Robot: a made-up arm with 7 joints. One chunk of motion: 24 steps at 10 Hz.
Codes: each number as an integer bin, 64 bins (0 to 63) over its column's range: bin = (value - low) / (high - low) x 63, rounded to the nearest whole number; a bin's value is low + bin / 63 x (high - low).
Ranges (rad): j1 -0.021..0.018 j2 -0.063..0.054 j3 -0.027..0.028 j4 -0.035..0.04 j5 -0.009..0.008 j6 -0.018..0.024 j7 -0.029..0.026
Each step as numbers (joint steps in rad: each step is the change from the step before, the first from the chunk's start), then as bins.
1 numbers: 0.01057 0.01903 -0.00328 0.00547 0.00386 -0.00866 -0.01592
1 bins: 51 44 27 34 48 14 15
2 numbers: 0.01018 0.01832 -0.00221 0.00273 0.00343 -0.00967 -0.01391
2 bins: 50 44 28 32 46 12 17
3 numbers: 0.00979 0.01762 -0.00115 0.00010 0.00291 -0.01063 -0.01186
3 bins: 50 43 30 29 44 11 20
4 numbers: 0.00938 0.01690 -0.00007 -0.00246 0.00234 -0.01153 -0.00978
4 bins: 49 43 31 27 42 10 22
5 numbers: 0.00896 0.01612 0.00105 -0.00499 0.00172 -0.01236 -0.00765
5 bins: 48 43 32 25 40 8 24
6 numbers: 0.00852 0.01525 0.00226 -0.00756 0.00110 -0.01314 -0.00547
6 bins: 48 42 34 23 37 7 27
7 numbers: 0.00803 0.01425 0.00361 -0.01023 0.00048 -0.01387 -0.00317
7 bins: 47 42 35 21 35 6 30
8 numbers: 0.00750 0.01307 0.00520 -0.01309 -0.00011 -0.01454 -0.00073
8 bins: 46 41 37 18 33 5 32
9 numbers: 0.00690 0.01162 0.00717 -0.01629 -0.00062 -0.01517 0.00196
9 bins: 45 40 39 16 31 4 35
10 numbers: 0.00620 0.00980 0.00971 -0.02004 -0.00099 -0.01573 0.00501
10 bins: 44 39 42 13 30 3 39
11 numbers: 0.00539 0.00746 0.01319 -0.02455 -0.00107 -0.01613 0.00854
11 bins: 43 38 46 9 29 3 43
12 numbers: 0.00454 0.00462 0.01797 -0.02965 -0.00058 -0.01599 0.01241
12 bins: 41 36 52 4 31 3 47
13 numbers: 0.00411 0.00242 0.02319 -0.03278 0.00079 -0.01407 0.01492
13 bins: 41 35 57 2 36 6 50
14 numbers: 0.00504 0.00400 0.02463 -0.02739 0.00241 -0.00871 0.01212
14 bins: 42 36 59 6 42 14 47
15 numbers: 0.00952 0.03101 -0.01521 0.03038 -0.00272 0.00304 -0.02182
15 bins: 49 51 14 55 23 32 8
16 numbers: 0.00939 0.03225 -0.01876 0.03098 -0.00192 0.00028 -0.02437
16 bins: 49 51 9 55 26 27 5
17 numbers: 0.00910 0.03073 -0.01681 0.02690 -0.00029 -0.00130 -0.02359
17 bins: 49 50 12 52 32 25 6
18 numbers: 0.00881 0.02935 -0.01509 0.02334 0.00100 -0.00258 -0.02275
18 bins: 48 50 14 49 37 23 7
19 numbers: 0.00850 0.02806 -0.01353 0.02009 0.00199 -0.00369 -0.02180
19 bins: 48 49 15 46 41 21 8
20 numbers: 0.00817 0.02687 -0.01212 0.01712 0.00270 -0.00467 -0.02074
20 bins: 47 48 17 44 43 20 9
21 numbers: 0.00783 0.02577 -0.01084 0.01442 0.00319 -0.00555 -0.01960
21 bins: 47 48 19 42 45 19 11
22 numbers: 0.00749 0.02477 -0.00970 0.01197 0.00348 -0.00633 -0.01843
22 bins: 46 47 20 39 46 18 12
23 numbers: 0.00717 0.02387 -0.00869 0.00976 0.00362 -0.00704 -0.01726
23 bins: 46 47 21 38 47 16 13
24 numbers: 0.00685 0.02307 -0.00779 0.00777 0.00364 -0.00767 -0.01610
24 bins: 45 46 22 36 47 15 15
